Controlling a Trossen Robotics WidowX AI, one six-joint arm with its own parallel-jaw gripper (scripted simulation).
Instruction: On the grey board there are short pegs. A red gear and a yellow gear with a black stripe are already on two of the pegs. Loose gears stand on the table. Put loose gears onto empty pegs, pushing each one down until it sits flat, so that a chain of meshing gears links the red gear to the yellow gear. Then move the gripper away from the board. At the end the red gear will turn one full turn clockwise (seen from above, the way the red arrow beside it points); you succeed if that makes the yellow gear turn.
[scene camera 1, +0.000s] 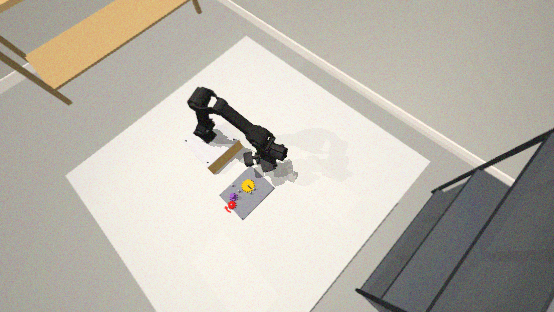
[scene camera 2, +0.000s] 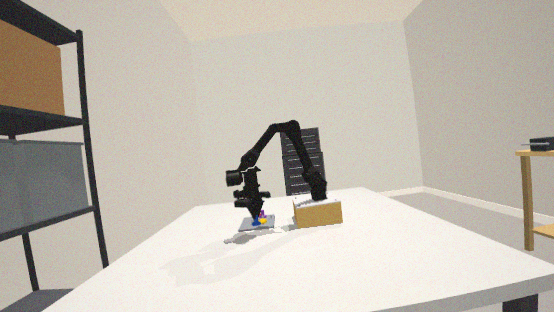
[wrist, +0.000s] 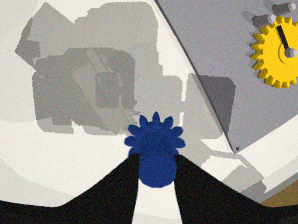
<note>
The gripper (scene camera 2: 255, 218) holds a blue gear (wrist: 157, 144).
The gripper is seen too in the wrist view (wrist: 156, 161). Scene camera 1 does not show the blue gear, which is hidden by the gripper.
</note>
